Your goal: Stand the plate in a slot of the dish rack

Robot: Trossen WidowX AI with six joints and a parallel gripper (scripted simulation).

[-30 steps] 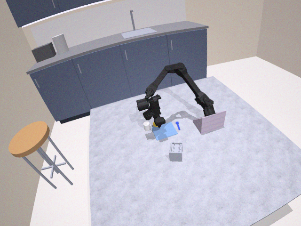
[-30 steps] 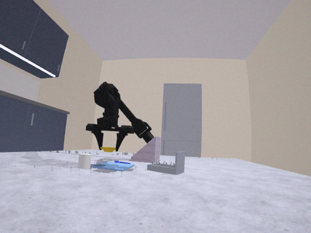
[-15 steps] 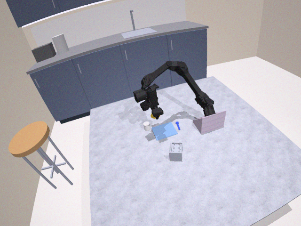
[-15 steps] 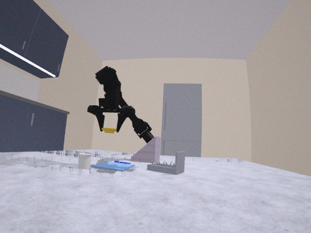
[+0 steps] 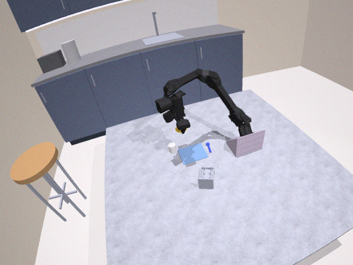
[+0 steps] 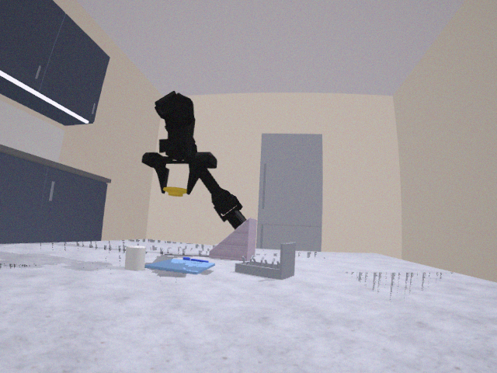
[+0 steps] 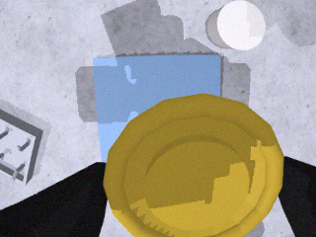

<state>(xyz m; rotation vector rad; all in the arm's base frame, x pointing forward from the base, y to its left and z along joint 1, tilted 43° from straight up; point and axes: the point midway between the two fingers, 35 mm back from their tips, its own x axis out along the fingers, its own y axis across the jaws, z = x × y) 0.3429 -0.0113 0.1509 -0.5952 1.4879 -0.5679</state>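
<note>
Right now the grey dish rack is 22 cm to the left of my gripper tip, 16 cm below it and 5 cm behind it. Also, from my gripper tip: yellow plate: 1 cm above; then white cup: 16 cm below, 6 cm to the right, 6 cm ahead; then light blue mat: 18 cm below, 4 cm behind, 2 cm to the left.
</note>
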